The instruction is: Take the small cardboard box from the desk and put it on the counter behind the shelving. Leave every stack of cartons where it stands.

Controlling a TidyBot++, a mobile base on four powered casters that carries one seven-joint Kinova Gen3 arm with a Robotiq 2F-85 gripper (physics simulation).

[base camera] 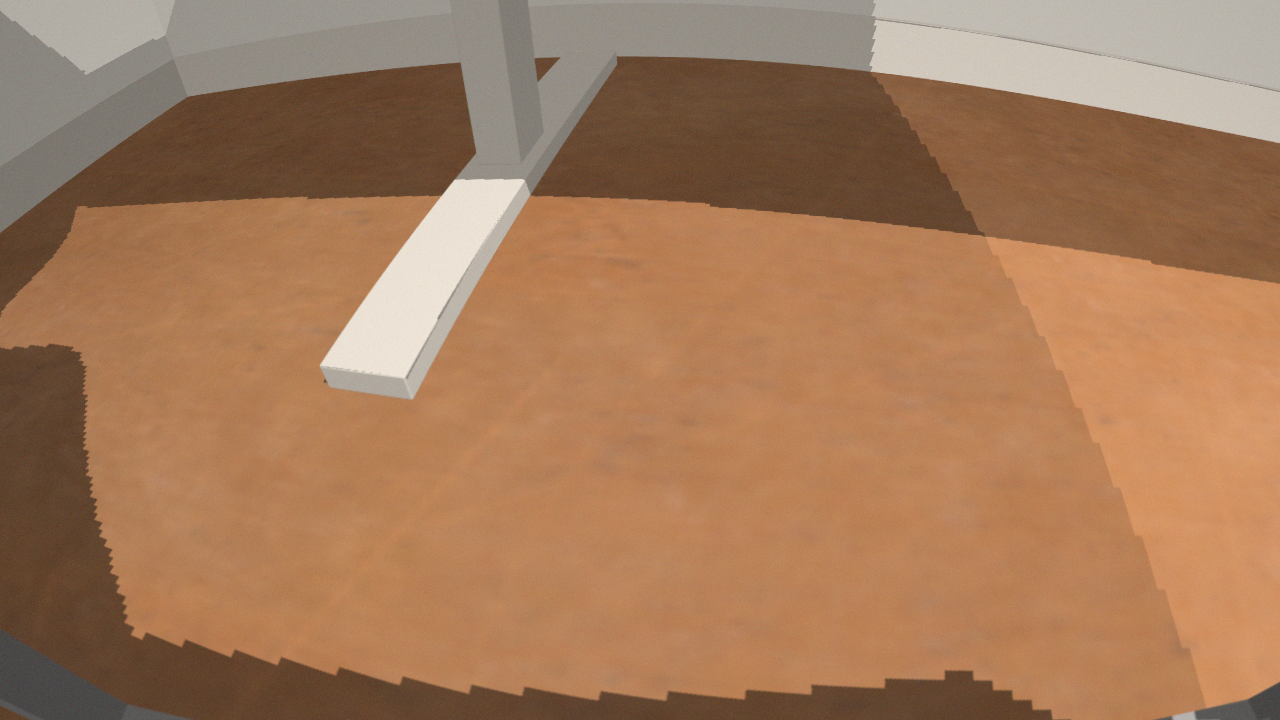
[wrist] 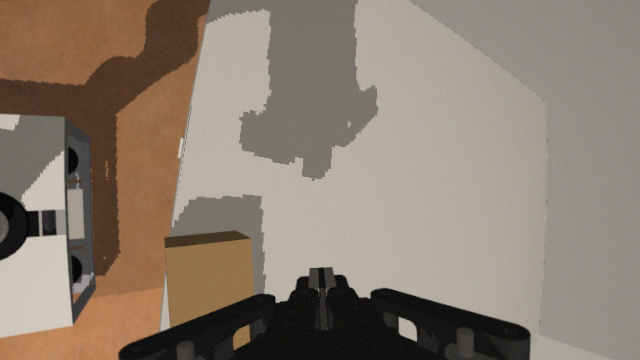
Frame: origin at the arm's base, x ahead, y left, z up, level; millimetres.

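Seen in the pictures: gripper, between the fingertips: (wrist: 321,283).
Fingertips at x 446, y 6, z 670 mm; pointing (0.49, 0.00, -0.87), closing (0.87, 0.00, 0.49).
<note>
Pixels of each thing's top centre, then the offset from my fingertips to it. "spot": a spot on its surface instead. Level surfaces: height alone.
- small brown cardboard box, centre of its top: (wrist: 214,304) dx -52, dy -25, dz -66 mm
- pale desk top, height of its surface: dz -116 mm
- upright leg, a spot on its surface: (base camera: 499,89) spot: dx +292, dy +162, dz -953 mm
- brown floor, height of its surface: dz -1066 mm
A small brown cardboard box (wrist: 210,285) is on the pale desk top (wrist: 425,200), near its left edge in the wrist view. Its lower part is hidden behind my gripper's left finger linkage. My gripper (wrist: 321,283) is shut and empty, above the desk top and to the right of the box, apart from it. The base view shows neither the gripper nor the box. The counter behind the shelving does not show in either view.
A white foot (base camera: 420,282) (wrist: 180,148) with an upright leg (base camera: 499,89) stands on the brown floor (base camera: 671,447). My white-topped base (wrist: 40,285) is left of the desk in the wrist view. Pale walls (base camera: 716,31) (wrist: 595,200) stand beyond. Shelving and carton stacks do not show.
</note>
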